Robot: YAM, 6 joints.
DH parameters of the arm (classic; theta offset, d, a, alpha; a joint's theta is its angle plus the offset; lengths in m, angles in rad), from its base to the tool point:
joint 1: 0 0.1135 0.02 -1.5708
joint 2: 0 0 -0.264 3.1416
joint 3: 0.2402 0 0.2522 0
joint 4: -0.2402 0 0.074 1.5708
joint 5: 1.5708 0 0 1.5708
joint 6: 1.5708 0.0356 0 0
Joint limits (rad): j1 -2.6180..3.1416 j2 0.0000..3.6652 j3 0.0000..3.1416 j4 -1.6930..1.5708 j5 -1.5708..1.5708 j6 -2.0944..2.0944
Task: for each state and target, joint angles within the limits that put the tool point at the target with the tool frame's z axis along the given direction. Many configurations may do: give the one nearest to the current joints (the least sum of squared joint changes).
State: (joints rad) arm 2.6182 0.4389 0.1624 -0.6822 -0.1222 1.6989
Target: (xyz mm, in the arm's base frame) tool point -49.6 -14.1 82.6 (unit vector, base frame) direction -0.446 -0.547 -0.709
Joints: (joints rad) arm 2.9838 0.0035 0.0019 -1.1055 -0.6561 1.6989
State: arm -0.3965 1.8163 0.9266 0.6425 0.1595 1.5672
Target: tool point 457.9 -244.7 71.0 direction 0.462 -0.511 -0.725
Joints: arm -0.4741 2.4760 1.7198 -0.0881 0.2462 1.5672
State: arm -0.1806 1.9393 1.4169 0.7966 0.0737 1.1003
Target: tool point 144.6 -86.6 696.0 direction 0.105 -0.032 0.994
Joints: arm -0.5453 1.5578 2.2983 0.7236 -0.0271 1.1003
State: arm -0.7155 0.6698 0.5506 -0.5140 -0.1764 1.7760
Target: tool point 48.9 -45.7 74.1 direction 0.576 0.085 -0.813
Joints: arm -1.0432 0.5836 0.0021 -0.7289 -0.5710 1.7760
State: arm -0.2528 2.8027 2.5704 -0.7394 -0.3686 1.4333
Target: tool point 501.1 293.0 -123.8 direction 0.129 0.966 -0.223
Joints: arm 0.4802 3.4303 2.6631 0.3886 -0.9229 1.4333
